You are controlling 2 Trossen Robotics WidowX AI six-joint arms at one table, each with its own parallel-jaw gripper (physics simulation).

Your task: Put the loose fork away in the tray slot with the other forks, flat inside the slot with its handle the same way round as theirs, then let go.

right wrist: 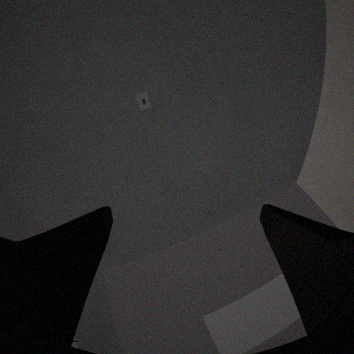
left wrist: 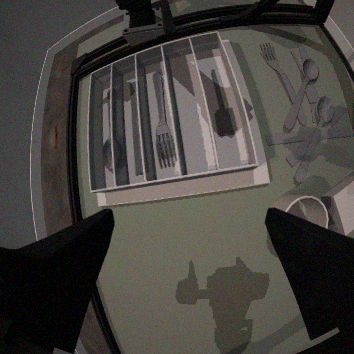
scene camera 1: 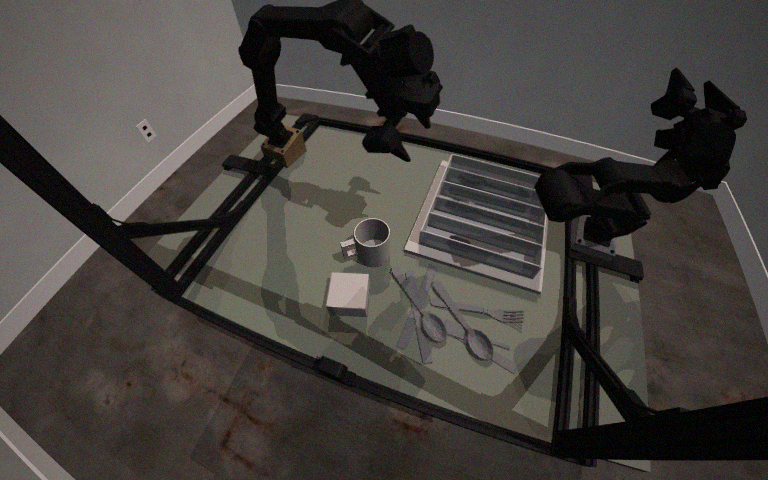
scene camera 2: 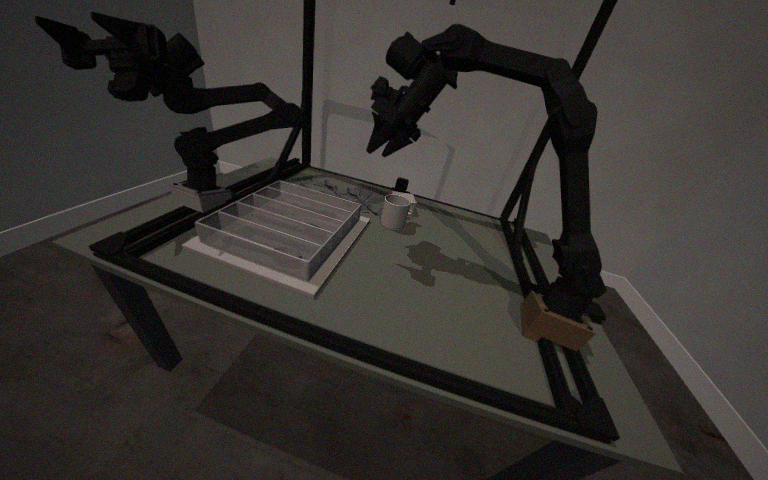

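The loose grey fork (scene camera 1: 491, 311) (left wrist: 285, 81) lies on the table in a pile of cutlery, and a spoon's handle crosses its handle. The clear tray (scene camera 1: 481, 255) (scene camera 2: 254, 249) has long slots. In the left wrist view, fork heads (left wrist: 166, 145) in its middle slot point toward the bottom of the picture and their handles toward the top; the loose fork's tines point toward the top. My left gripper (scene camera 1: 417, 142) (scene camera 2: 376, 152) (left wrist: 192, 217) is open and empty, high above the table beside the tray. My right gripper (scene camera 1: 691, 75) (scene camera 2: 64, 16) (right wrist: 187, 214) is open and empty, raised away from the table.
Two spoons (scene camera 1: 433, 327) (scene camera 1: 479, 344) and several flat pieces lie around the fork. A mug (scene camera 1: 372, 251) (scene camera 2: 395, 216) and a white box (scene camera 1: 347, 291) stand beside the pile. The tray rests on a white board (scene camera 1: 413, 246) (left wrist: 150, 195). Another slot holds a dark utensil (left wrist: 223, 120).
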